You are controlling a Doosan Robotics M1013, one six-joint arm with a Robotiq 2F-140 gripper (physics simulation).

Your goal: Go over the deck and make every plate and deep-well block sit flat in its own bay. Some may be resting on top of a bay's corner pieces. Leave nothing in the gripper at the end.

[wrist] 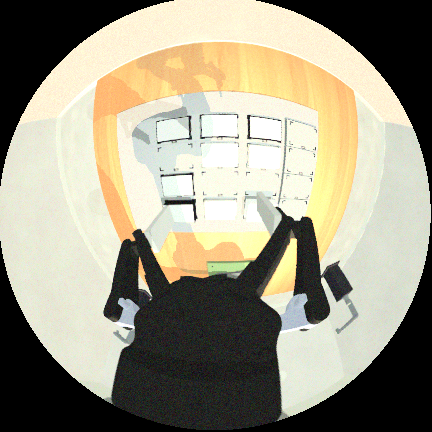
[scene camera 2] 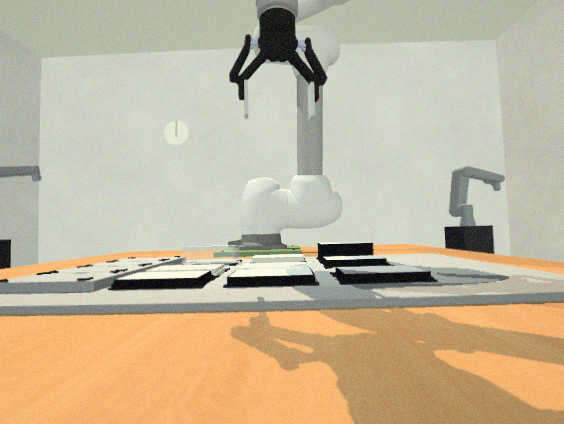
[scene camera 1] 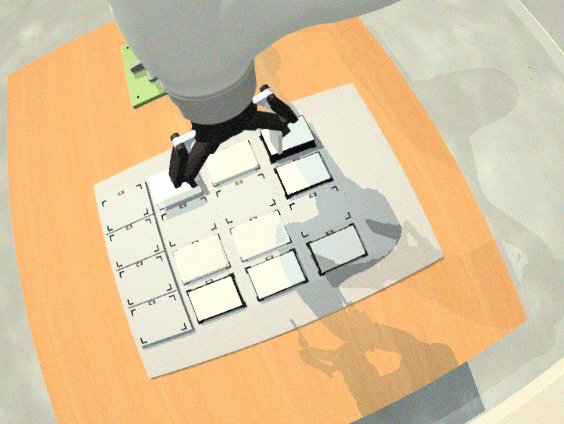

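Seen in the pictures: gripper, fingertip midpoint: (wrist: pixel 212 207) (scene camera 2: pixel 279 116) (scene camera 1: pixel 240 166); arm's base at its link origin: (scene camera 2: pixel 261 248).
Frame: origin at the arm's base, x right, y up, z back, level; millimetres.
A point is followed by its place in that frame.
The grey deck (scene camera 1: pixel 350 120) @[y -9, x -364, z -552 mm] (scene camera 2: pixel 200 300) @[y -8, x 133, z -930 mm] (wrist: pixel 137 180) @[y -8, x -331, z -684 mm] holds light-topped plates and blocks in rows of bays. A tall black-sided block (scene camera 1: pixel 301 131) @[y 33, x -208, z -532 mm] (scene camera 2: pixel 345 249) @[y 19, x -161, z -561 mm] (wrist: pixel 183 212) @[y 34, x -148, z -522 mm] stands in a back corner bay. A white plate (scene camera 1: pixel 167 189) @[y 36, x 173, z -488 mm] (wrist: pixel 251 211) @[y 35, x 112, z -487 mm], partly behind a finger, casts a broad shadow onto the bay in front; I cannot tell whether it rests on its corner pieces. Another white plate (scene camera 1: pixel 232 162) @[y 6, x -11, z -502 mm] (wrist: pixel 220 209) @[y 6, x -6, z -499 mm] lies between them. Black-edged plates (scene camera 1: pixel 215 300) @[y 6, x 200, z -794 mm] (scene camera 1: pixel 276 275) @[y 6, x 38, z -816 mm] (scene camera 1: pixel 337 252) @[y 6, x -118, z -845 mm] line the front and look level. My gripper (scene camera 1: pixel 242 172) @[y 303, x -1, z -654 mm] (scene camera 2: pixel 278 116) @[y 303, x -1, z -654 mm] (wrist: pixel 212 207) @[y 303, x -1, z -654 mm] is open and empty, high above the deck.
A raised section (scene camera 1: pixel 135 237) @[y 6, x 319, z -544 mm] (wrist: pixel 301 160) @[y 6, x 346, z -665 mm] along one side has several bays with corner pieces. A green board (scene camera 1: pixel 142 90) @[y -1, x 124, z -100 mm] (scene camera 2: pixel 295 250) @[y -3, x -106, z -179 mm] (wrist: pixel 225 267) @[y -2, x -30, z -127 mm] lies behind the deck by the arm's base. The orange table (scene camera 1: pixel 60 200) @[y -18, x 526, z -284 mm] (scene camera 2: pixel 150 370) @[y -18, x 147, z -1099 mm] surrounds the deck.
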